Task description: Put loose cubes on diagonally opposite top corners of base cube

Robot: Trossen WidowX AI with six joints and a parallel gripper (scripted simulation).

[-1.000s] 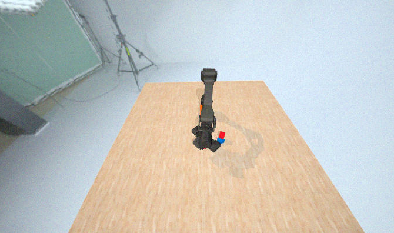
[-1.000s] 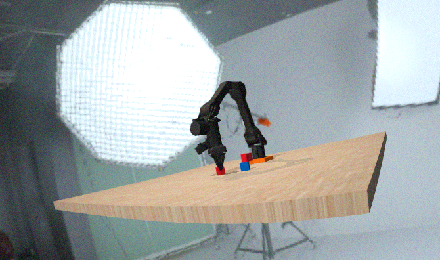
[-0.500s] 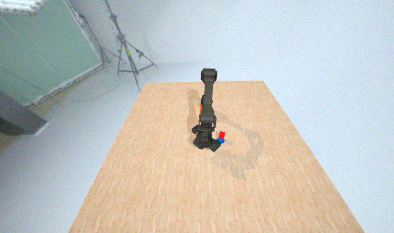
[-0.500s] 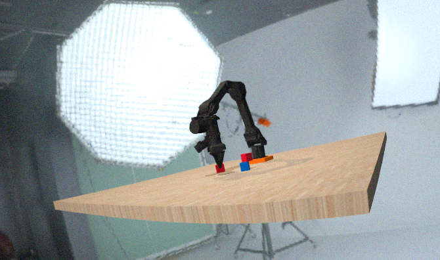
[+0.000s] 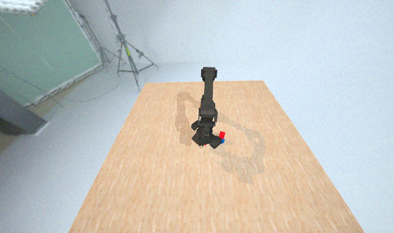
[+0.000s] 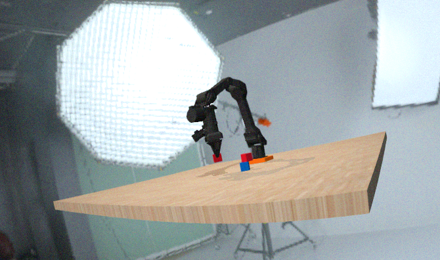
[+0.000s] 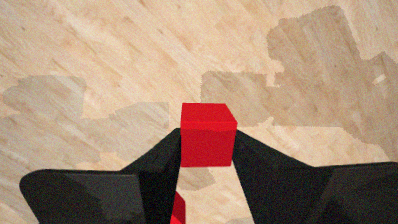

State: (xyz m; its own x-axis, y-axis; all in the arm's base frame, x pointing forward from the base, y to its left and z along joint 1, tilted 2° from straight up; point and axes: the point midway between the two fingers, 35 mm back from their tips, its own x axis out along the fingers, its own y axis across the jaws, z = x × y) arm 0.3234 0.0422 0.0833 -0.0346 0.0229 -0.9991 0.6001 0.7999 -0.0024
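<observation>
Now: gripper tip 5 cm past the blue cube, 10 cm to the right of it and 6 cm above it.
</observation>
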